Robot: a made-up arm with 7 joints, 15 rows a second.
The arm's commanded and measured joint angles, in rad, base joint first. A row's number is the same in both.
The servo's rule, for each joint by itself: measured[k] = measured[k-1] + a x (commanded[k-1-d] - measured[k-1]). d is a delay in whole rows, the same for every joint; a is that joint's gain. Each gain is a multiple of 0.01, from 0.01 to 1. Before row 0 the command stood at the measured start. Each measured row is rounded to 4 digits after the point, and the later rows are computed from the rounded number. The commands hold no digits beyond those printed.
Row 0, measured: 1.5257 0.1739 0.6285 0.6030 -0.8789 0.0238 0.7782
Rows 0 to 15, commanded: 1.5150 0.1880 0.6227 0.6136 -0.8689 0.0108 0.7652; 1.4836 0.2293 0.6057 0.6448 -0.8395 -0.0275 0.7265; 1.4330 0.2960 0.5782 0.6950 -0.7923 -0.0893 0.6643; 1.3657 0.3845 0.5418 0.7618 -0.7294 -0.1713 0.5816; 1.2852 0.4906 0.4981 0.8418 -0.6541 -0.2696 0.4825; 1.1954 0.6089 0.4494 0.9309 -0.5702 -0.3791 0.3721; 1.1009 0.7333 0.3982 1.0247 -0.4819 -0.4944 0.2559; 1.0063 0.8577 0.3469 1.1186 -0.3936 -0.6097 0.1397; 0.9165 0.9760 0.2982 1.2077 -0.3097 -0.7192 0.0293; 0.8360 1.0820 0.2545 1.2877 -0.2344 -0.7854 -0.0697; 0.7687 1.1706 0.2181 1.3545 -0.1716 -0.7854 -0.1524; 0.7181 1.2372 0.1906 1.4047 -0.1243 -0.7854 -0.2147; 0.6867 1.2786 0.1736 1.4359 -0.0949 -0.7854 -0.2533; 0.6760 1.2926 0.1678 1.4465 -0.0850 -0.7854 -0.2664; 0.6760 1.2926 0.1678 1.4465 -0.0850 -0.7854 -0.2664; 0.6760 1.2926 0.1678 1.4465 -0.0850 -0.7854 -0.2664
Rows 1 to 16, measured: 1.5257 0.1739 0.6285 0.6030 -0.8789 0.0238 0.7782; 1.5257 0.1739 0.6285 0.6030 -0.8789 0.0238 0.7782; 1.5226 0.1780 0.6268 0.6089 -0.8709 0.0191 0.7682; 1.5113 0.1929 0.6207 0.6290 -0.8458 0.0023 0.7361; 1.4886 0.2228 0.6084 0.6660 -0.8030 -0.0307 0.6808; 1.4530 0.2697 0.5891 0.7196 -0.7441 -0.0813 0.6044; 1.4043 0.3338 0.5627 0.7880 -0.6721 -0.1491 0.5105; 1.3437 0.4136 0.5298 0.8680 -0.5906 -0.2319 0.4039; 1.2733 0.5063 0.4916 0.9558 -0.5036 -0.3264 0.2899; 1.1959 0.6082 0.4496 1.0470 -0.4156 -0.4284 0.1742; 1.1149 0.7149 0.4057 1.1370 -0.3309 -0.5331 0.0626; 1.0340 0.8214 0.3619 1.2214 -0.2537 -0.6239 -0.0393; 0.9571 0.9227 0.3202 1.2959 -0.1880 -0.6820 -0.1264; 0.8878 1.0139 0.2826 1.3568 -0.1370 -0.7192 -0.1944; 0.8295 1.0907 0.2510 1.4011 -0.1033 -0.7430 -0.2398; 0.7850 1.1493 0.2269 1.4265 -0.0887 -0.7583 -0.2603
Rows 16 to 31, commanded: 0.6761 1.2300 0.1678 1.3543 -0.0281 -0.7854 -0.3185; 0.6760 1.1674 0.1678 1.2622 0.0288 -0.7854 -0.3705; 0.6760 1.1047 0.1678 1.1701 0.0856 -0.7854 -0.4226; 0.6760 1.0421 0.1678 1.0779 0.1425 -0.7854 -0.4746; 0.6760 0.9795 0.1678 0.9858 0.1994 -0.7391 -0.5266; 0.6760 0.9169 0.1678 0.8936 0.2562 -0.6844 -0.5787; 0.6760 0.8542 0.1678 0.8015 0.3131 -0.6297 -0.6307; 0.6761 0.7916 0.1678 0.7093 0.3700 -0.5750 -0.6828; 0.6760 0.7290 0.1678 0.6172 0.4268 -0.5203 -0.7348; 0.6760 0.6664 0.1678 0.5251 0.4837 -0.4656 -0.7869; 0.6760 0.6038 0.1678 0.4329 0.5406 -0.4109 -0.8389; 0.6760 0.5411 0.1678 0.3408 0.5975 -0.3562 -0.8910; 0.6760 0.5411 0.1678 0.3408 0.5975 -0.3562 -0.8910; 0.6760 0.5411 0.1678 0.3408 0.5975 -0.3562 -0.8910; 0.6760 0.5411 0.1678 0.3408 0.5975 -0.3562 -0.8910; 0.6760 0.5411 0.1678 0.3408 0.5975 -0.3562 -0.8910
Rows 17 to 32, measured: 0.7534 1.1909 0.2098 1.4377 -0.0857 -0.7681 -0.2650; 0.7310 1.2204 0.1976 1.4426 -0.0851 -0.7743 -0.2661; 0.7151 1.2232 0.1890 1.3932 -0.0395 -0.7783 -0.3064; 0.7038 1.2070 0.1829 1.3198 0.0151 -0.7809 -0.3558; 0.6957 1.1773 0.1785 1.2360 0.0715 -0.7825 -0.4072; 0.6900 1.1381 0.1754 1.1475 0.1283 -0.7835 -0.4591; 0.6859 1.0921 0.1732 1.0569 0.1852 -0.7675 -0.5111; 0.6830 1.0413 0.1716 0.9655 0.2420 -0.7376 -0.5632; 0.6810 0.9870 0.1705 0.8737 0.2989 -0.6988 -0.6152; 0.6796 0.9303 0.1697 0.7816 0.3558 -0.6542 -0.6673; 0.6786 0.8719 0.1691 0.6895 0.4126 -0.6060 -0.7193; 0.6778 0.8123 0.1687 0.5974 0.4695 -0.5555 -0.7714; 0.6773 0.7518 0.1684 0.5053 0.5264 -0.5034 -0.8234; 0.6769 0.6907 0.1682 0.4132 0.5833 -0.4504 -0.8755; 0.6766 0.6473 0.1681 0.3727 0.5947 -0.4165 -0.8874; 0.6764 0.6165 0.1680 0.3548 0.5969 -0.3948 -0.8902
